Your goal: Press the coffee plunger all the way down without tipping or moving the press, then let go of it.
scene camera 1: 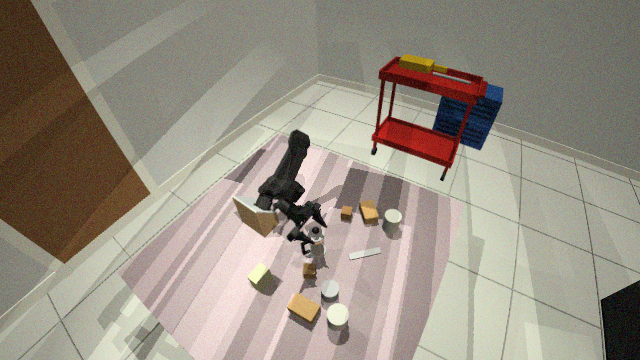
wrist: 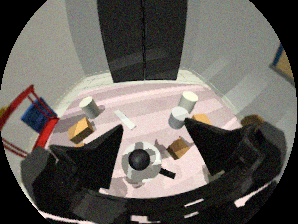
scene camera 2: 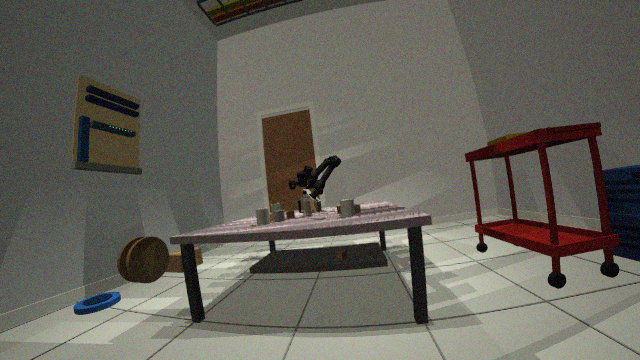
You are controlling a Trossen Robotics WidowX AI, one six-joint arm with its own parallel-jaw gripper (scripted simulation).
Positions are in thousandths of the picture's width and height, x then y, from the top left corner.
Scene:
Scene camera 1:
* gripper: 501, 654
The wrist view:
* gripper: 518, 556
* coffee press: 475, 721

